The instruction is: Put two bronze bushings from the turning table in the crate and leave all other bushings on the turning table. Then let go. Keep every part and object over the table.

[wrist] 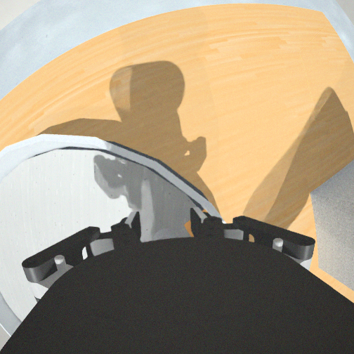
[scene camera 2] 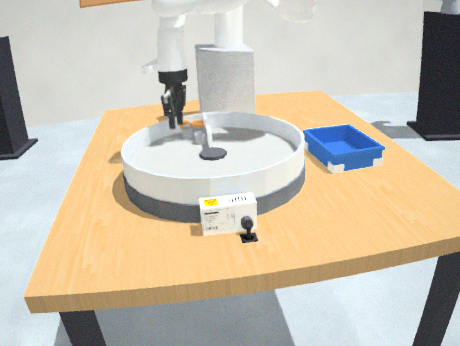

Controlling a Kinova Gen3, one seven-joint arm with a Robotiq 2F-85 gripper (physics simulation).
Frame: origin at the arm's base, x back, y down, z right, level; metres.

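Seen in the pictures: gripper, fingertip midpoint: (scene camera 2: 176, 127); arm's base, link origin: (scene camera 2: 228, 46).
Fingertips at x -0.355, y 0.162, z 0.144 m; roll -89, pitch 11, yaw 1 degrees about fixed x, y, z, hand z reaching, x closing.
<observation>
Pixels of each thing's top centre, then the offset from my fingertips to it. "spot": a spot on its surface instead.
- blue crate, top centre: (scene camera 2: 342, 137) dz -0.432, dx -0.052, dy +0.030 m
- dark hub, top centre: (scene camera 2: 213, 152) dz -0.101, dx -0.140, dy +0.019 m
- white control box, surface spot: (scene camera 2: 228, 220) spot: dz -0.137, dx -0.392, dy +0.052 m
- black joystick, surface spot: (scene camera 2: 247, 223) spot: dz -0.171, dx -0.403, dy +0.054 m
My gripper (scene camera 2: 176, 124) (wrist: 165, 220) points down, half open, with nothing between its fingers. It is over the back left part of the turning table (scene camera 2: 165, 184) (wrist: 60, 141), left of the bushings in the scene view. Bronze bushings (scene camera 2: 193, 124) lie near the back wall against the white arm of the turning table; their number cannot be told. Grey bushings (scene camera 2: 189, 133) lie in front of them. In the wrist view a bit of bronze (wrist: 189, 228) shows beside the right finger; the gripper body hides the rest. The blue crate (scene camera 2: 357, 159) stands right of the turning table; no bushing shows in it.
The white arm (scene camera 2: 208, 136) runs from the dark hub (scene camera 2: 213, 153) to the back wall. A white control box (scene camera 2: 228, 220) and a black joystick (scene camera 2: 247, 223) stand at the front. The grey robot pedestal (scene camera 2: 226, 80) (wrist: 337, 220) stands behind the turning table.
</observation>
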